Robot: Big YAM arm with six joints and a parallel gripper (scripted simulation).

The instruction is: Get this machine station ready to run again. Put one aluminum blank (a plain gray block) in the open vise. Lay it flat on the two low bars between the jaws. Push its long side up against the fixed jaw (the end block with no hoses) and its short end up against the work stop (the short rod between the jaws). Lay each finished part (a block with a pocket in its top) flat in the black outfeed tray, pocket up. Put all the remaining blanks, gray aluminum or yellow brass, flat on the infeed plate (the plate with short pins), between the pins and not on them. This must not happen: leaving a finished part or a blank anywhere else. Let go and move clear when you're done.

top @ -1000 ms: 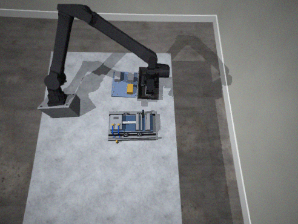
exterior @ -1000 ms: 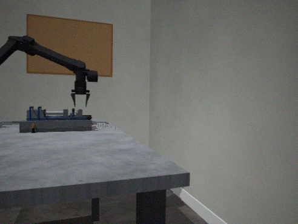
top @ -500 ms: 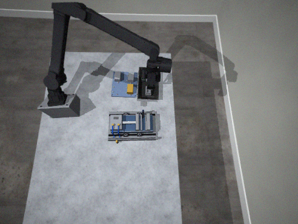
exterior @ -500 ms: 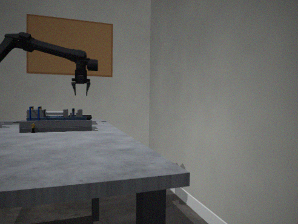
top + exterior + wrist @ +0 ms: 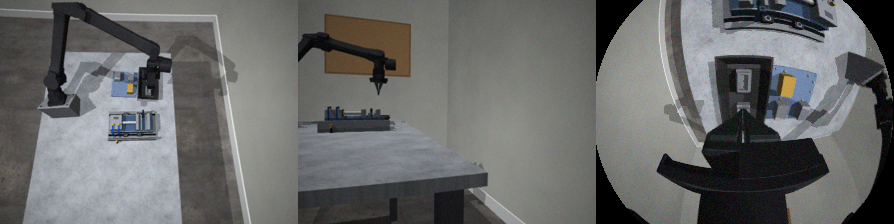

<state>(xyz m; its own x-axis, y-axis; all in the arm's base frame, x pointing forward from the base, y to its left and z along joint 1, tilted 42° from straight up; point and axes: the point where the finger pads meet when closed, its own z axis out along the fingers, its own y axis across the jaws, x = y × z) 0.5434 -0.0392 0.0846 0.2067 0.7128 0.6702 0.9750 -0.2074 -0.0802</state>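
Right now the gray block is 190 mm behind my hand, 150 mm below it and 140 mm to the left of it. Also, from my hand: yellow brass blank 150 mm below, 120 mm behind, 30 mm to the left; then vise 210 mm to the right, 150 mm behind, 140 mm below; then blue infeed plate 180 mm below, 150 mm behind, 90 mm to the left.
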